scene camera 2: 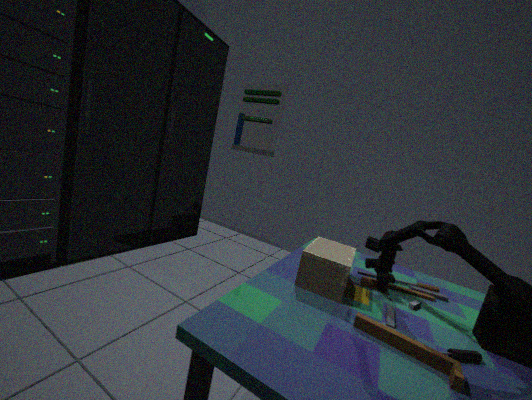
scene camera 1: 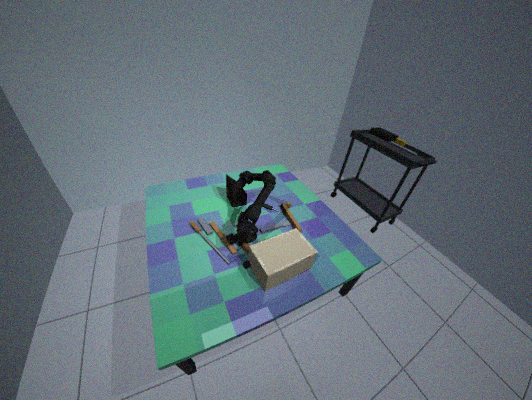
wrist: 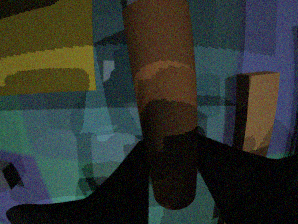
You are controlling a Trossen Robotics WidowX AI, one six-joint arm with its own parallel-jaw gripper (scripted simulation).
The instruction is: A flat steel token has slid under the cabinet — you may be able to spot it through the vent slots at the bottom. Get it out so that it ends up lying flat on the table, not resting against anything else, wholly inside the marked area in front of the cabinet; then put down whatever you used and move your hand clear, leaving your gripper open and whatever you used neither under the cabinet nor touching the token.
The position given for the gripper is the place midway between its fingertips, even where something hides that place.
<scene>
In view: the gripper [wrist: 166,142], a l-shaped wooden bar [scene camera 2: 435,359] and a beige cabinet [scene camera 1: 278,259].
The beige cabinet also shows in scene camera 2 [scene camera 2: 325,265]. The wrist view misses the l-shaped wooden bar: it is out of frame.
</scene>
